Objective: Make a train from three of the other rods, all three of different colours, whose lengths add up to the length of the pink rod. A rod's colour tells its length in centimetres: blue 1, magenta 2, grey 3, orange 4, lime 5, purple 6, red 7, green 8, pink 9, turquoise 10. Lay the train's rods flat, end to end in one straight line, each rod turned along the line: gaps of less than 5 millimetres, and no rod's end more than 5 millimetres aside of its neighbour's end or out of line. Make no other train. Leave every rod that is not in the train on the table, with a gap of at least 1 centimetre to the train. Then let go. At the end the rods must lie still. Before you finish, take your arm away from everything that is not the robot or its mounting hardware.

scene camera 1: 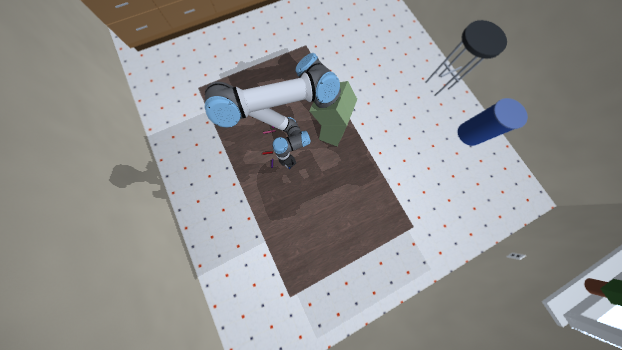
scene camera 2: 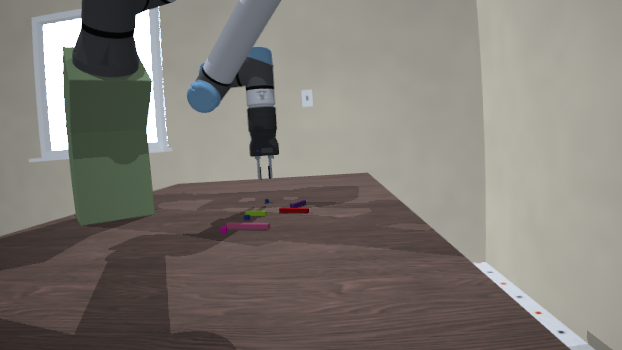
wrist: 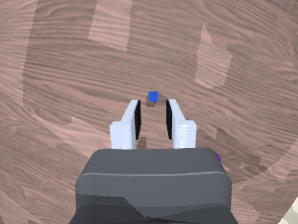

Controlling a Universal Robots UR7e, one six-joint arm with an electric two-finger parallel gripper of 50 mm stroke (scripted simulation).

Path:
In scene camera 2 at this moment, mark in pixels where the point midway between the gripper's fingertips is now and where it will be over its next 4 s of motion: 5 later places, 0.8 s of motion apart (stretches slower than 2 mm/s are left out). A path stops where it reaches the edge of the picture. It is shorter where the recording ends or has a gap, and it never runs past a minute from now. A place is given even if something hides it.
My gripper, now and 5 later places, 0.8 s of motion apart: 265, 179; 266, 189; 266, 196; 266, 201; 266, 194; 264, 166

